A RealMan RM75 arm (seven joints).
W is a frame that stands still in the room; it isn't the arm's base.
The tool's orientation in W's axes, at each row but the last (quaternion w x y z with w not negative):
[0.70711, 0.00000, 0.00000, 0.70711]
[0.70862, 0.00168, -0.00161, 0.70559]
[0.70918, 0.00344, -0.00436, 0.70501]
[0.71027, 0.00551, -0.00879, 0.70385]
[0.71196, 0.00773, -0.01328, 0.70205]
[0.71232, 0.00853, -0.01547, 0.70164]
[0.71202, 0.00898, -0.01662, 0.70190]
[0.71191, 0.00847, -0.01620, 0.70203]
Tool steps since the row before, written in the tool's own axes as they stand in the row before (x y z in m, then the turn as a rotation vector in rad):
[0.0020, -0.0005, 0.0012, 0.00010, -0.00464, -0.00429]
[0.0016, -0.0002, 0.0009, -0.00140, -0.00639, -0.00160]
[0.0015, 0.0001, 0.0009, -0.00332, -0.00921, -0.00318]
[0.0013, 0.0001, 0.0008, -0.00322, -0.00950, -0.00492]
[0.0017, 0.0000, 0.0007, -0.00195, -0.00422, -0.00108]
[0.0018, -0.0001, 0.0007, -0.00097, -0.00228, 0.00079]
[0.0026, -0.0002, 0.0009, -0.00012, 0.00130, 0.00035]
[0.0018, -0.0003, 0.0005, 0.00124, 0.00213, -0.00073]
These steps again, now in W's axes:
[0.0005, 0.0020, 0.0012, 0.00464, 0.00010, -0.00429]
[0.0002, 0.0016, 0.0009, 0.00638, -0.00142, -0.00161]
[-0.0001, 0.0015, 0.0009, 0.00919, -0.00334, -0.00320]
[-0.0001, 0.0013, 0.0008, 0.00949, -0.00321, -0.00494]
[0.0000, 0.0017, 0.0008, 0.00420, -0.00198, -0.00111]
[0.0001, 0.0018, 0.0008, 0.00226, -0.00103, 0.00078]
[0.0002, 0.0026, 0.0010, -0.00131, -0.00011, 0.00033]
[0.0003, 0.0018, 0.0006, -0.00210, 0.00129, -0.00071]

